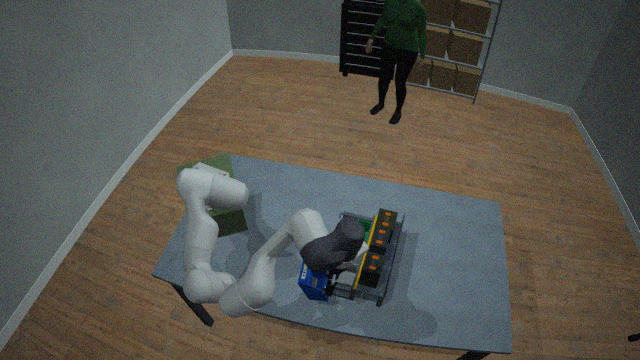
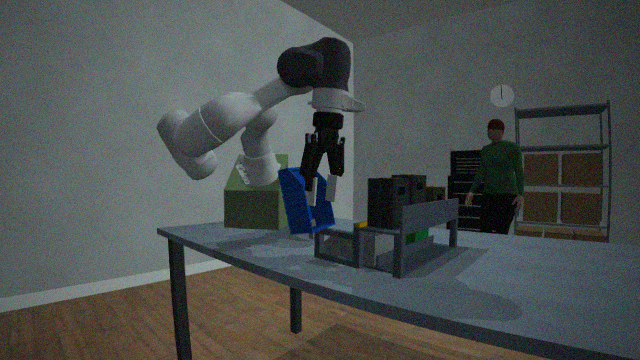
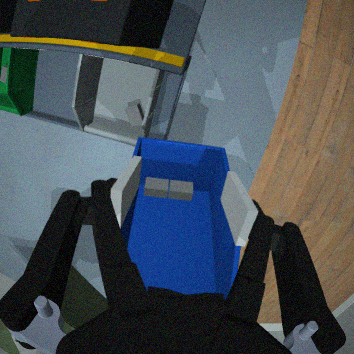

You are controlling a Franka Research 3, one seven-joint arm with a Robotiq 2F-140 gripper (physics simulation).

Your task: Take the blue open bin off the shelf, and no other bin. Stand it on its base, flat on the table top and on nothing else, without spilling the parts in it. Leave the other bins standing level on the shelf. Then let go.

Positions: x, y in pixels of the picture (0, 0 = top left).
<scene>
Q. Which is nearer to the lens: the blue bin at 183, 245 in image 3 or the grey bin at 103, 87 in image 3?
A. The blue bin.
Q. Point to a blue bin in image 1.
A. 306, 275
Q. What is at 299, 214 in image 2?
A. A blue bin.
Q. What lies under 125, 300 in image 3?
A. The gripper.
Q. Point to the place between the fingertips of the gripper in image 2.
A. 320, 202
</scene>
